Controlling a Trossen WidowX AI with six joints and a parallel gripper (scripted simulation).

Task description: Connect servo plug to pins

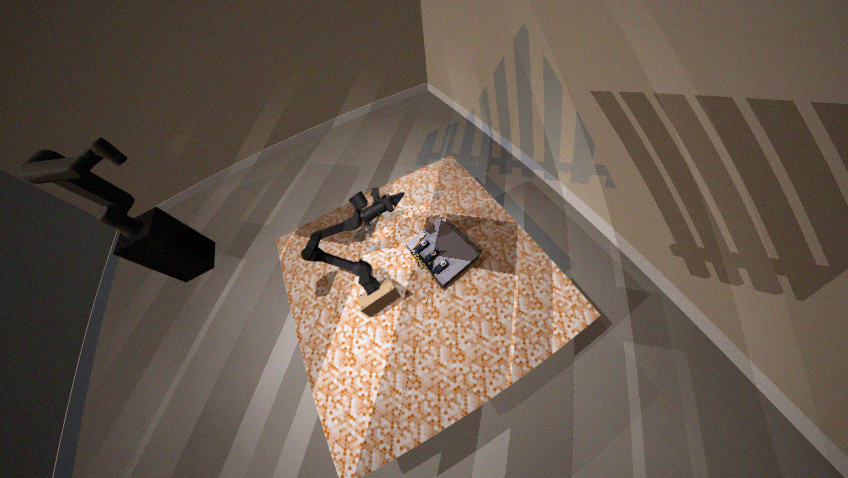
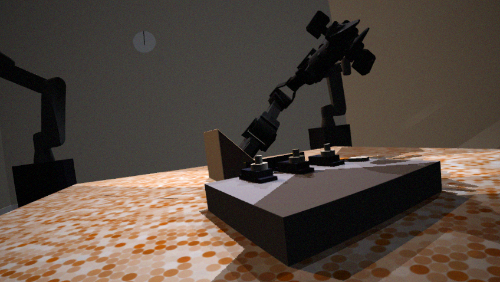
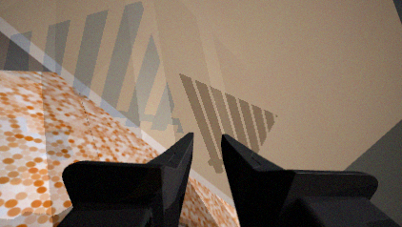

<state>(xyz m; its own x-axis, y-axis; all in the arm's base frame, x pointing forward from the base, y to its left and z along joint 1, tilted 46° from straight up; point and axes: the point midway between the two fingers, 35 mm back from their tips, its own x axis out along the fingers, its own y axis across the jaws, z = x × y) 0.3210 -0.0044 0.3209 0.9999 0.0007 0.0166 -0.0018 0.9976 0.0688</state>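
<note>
Now: gripper tip 250 mm above the yellow band, 180 mm to the left of it and 60 mm past it. Round my gripper tip: grey holder (300 mm below, 190 mm to the right, 110 mm ahead); then green strip (280 mm below, 220 mm to the right, 50 mm behind).
</note>
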